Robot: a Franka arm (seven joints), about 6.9 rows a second.
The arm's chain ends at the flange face. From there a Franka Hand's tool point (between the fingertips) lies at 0.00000 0.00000 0.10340 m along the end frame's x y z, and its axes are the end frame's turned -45 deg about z.
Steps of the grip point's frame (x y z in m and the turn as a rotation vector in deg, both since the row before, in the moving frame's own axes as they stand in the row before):
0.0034 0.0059 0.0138 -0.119 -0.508 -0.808
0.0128 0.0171 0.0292 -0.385 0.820 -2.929
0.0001 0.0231 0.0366 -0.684 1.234 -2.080
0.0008 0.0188 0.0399 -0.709 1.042 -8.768
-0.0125 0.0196 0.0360 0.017 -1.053 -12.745
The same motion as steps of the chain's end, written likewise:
0.0071 0.0010 0.0138 -0.443 -0.275 -0.808
0.0196 0.0036 0.0292 0.308 0.852 -2.929
0.0140 0.0170 0.0366 0.389 1.356 -2.080
0.0117 0.0133 0.0399 0.235 1.238 -8.768
0.0062 0.0212 0.0360 -0.733 -0.757 -12.745

